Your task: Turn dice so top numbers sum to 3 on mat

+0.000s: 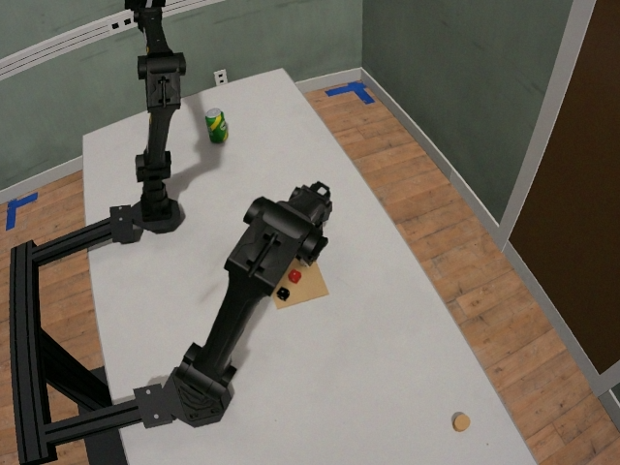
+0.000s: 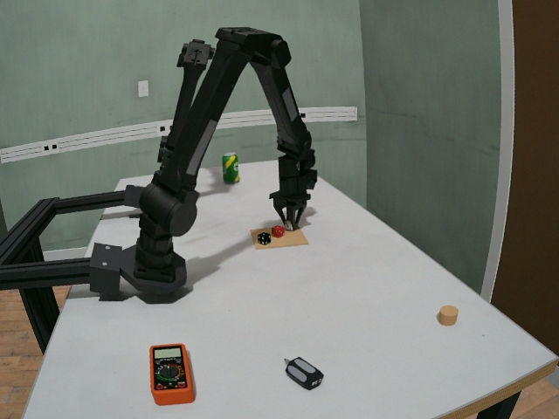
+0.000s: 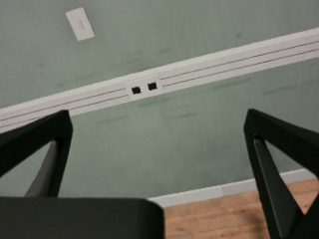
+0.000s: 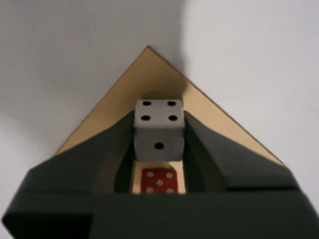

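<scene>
The red die is 4 cm to the right of my right hand and 4 cm behind it. Also, from my right hand: black device 63 cm to the right, 13 cm behind; then tan mat 5 cm behind, 4 cm to the right, 1 cm below; then cork cylinder 58 cm to the right, 18 cm ahead.
</scene>
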